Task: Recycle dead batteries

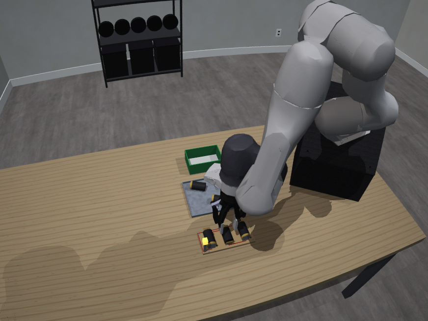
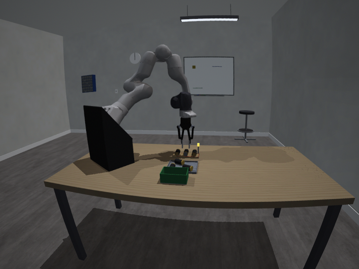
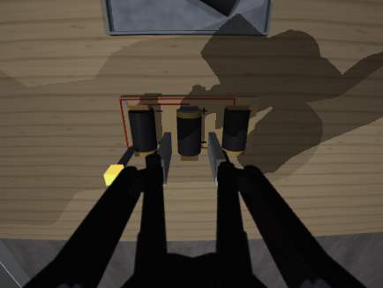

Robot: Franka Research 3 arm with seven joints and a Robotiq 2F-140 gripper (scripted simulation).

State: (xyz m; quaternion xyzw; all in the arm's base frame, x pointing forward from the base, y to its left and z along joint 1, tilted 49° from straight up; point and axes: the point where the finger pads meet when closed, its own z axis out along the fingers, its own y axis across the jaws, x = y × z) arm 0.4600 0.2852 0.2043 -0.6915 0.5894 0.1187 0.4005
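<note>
My gripper is now 90 mm above the wooden holder board. Also, from my hand: grey tray 60 mm ahead, 200 mm to the right, 90 mm below; bulb 80 mm ahead, 60 mm to the left, 20 mm below; thin post 80 mm ahead, 60 mm to the left, 60 mm below.
</note>
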